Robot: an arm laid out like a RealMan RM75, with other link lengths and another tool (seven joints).
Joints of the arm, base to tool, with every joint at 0 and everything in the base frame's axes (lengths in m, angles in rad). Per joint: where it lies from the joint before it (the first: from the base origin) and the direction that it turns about. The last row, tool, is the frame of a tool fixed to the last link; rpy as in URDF.
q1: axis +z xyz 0 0 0.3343
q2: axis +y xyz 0 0 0
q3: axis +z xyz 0 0 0.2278
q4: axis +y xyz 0 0 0
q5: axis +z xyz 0 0 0.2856
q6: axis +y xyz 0 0 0
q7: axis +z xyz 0 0 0.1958
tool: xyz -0.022 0.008 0.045 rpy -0.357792 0 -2.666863
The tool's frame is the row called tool.
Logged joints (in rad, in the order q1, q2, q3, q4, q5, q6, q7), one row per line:
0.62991, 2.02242, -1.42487, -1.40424, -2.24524, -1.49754, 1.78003
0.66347, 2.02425, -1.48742, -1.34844, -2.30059, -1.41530, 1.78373
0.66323, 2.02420, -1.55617, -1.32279, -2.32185, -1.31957, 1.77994
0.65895, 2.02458, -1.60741, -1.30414, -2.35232, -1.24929, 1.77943
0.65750, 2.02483, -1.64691, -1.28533, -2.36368, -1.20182, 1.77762
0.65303, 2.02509, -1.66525, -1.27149, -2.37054, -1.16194, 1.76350
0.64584, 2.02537, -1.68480, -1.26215, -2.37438, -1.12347, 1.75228
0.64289, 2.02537, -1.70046, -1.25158, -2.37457, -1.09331, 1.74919
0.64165, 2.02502, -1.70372, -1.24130, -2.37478, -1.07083, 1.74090
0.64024, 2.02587, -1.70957, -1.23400, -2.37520, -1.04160, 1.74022
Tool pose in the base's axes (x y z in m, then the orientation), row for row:
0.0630, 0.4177, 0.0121, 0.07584, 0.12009, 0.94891, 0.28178
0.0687, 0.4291, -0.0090, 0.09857, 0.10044, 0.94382, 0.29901
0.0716, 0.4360, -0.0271, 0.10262, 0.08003, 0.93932, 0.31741
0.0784, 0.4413, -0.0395, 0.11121, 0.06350, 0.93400, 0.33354
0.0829, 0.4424, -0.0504, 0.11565, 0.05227, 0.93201, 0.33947
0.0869, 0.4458, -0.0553, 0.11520, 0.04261, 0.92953, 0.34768
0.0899, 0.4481, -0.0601, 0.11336, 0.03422, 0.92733, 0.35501
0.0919, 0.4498, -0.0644, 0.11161, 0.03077, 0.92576, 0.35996
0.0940, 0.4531, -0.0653, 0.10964, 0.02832, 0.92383, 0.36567
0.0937, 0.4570, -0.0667, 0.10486, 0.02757, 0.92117, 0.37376
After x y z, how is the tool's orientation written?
As a quaternion, w x y z.
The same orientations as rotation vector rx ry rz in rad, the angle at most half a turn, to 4 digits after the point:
0.3601, 2.8452, 0.8449
0.2972, 2.7923, 0.8846
0.2362, 2.7725, 0.9369
0.1865, 2.7431, 0.9796
0.1531, 2.7303, 0.9945
0.1249, 2.7237, 1.0188
0.1004, 2.7201, 1.0414
0.0903, 2.7183, 1.0569
0.0832, 2.7157, 1.0749
0.0813, 2.7154, 1.1017

